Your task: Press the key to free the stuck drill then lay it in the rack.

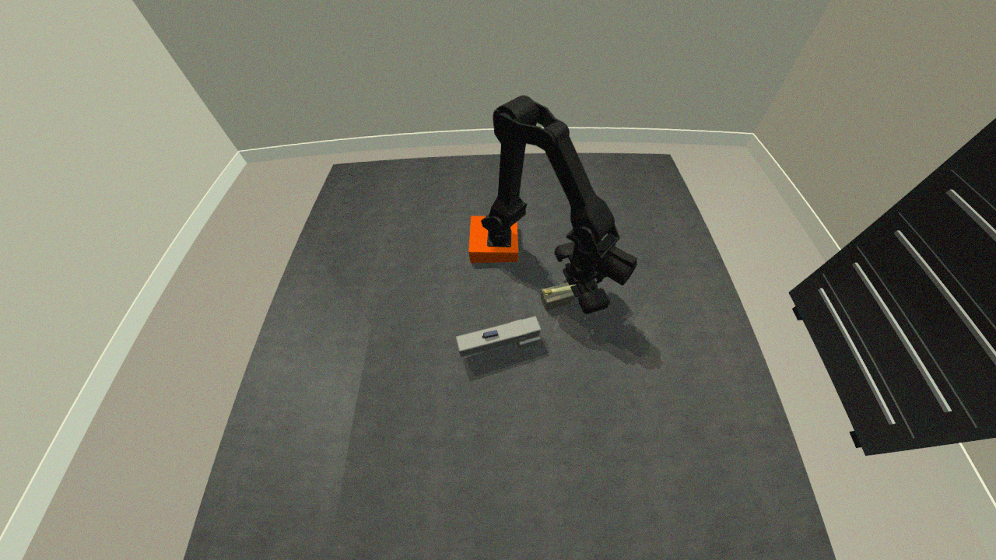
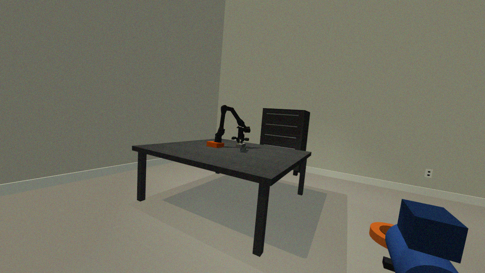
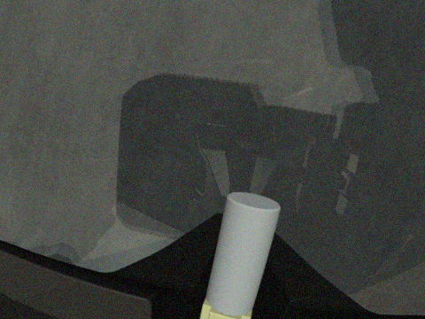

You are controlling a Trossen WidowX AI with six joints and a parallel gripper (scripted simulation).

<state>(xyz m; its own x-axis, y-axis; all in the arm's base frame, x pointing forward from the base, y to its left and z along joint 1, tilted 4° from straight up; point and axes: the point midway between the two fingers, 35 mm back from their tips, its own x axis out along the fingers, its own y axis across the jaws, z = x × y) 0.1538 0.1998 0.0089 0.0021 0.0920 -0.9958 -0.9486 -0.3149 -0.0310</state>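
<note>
My gripper tip is now 40 mm to the left of the drill, 40 mm below it and 10 mm short of it. From my gripper tip the other things lie so: small blue key (210 mm to the right, 150 mm ahead, 40 mm above); then rack (50 mm to the right, 20 mm ahead, 10 mm above).
</note>
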